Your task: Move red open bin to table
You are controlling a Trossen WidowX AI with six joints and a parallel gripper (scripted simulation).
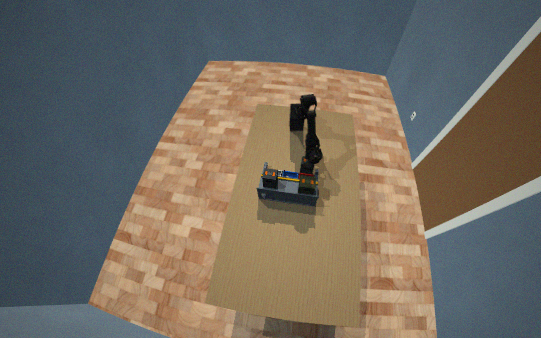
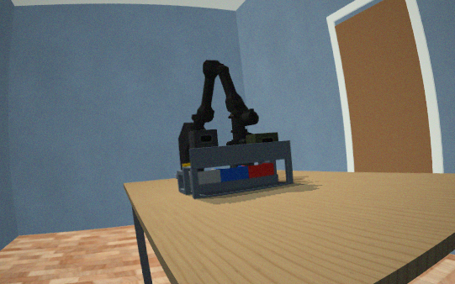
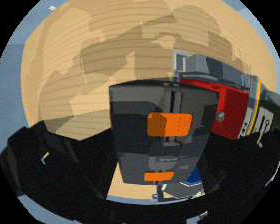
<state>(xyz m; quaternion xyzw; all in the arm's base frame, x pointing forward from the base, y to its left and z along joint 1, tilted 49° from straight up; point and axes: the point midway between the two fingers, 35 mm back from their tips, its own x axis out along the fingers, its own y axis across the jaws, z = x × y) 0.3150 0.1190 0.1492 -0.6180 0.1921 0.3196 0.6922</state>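
The red bin is 110 mm ahead of my hand, 20 mm to the left of it and 80 mm below it. From my hand the other things lie so: blue bin 140 mm ahead, 80 mm to the right, 80 mm below; grey bin 160 mm ahead, 190 mm to the right, 80 mm below.
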